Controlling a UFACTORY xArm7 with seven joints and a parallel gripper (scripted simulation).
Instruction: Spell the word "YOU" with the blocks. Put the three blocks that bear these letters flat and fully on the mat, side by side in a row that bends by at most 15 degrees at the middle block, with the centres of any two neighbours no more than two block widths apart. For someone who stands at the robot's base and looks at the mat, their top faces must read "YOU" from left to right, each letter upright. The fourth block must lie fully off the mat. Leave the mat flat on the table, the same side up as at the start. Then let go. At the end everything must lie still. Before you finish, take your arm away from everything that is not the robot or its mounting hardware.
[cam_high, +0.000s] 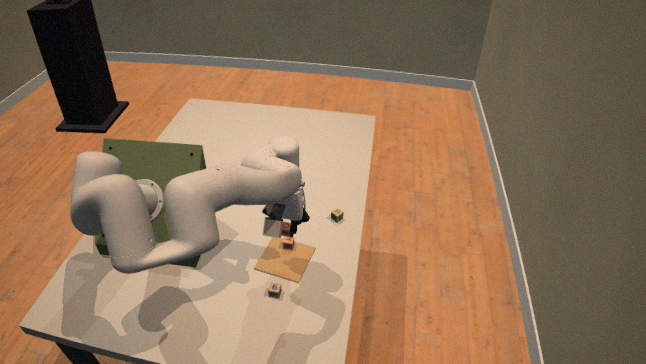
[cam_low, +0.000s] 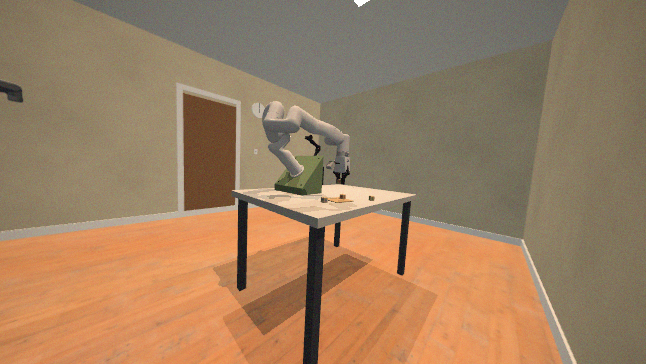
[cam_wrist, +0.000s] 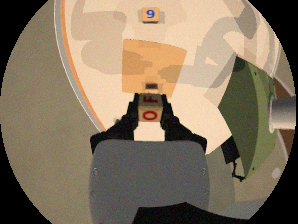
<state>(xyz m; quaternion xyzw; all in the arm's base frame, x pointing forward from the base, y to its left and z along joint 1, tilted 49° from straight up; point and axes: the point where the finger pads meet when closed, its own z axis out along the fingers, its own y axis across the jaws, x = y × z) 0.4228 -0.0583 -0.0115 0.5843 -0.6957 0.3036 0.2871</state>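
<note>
The tan mat is 10 mm behind my hand, 10 mm to the right of it and 120 mm below it. Also, from my hand: red block: 10 mm below.
</note>
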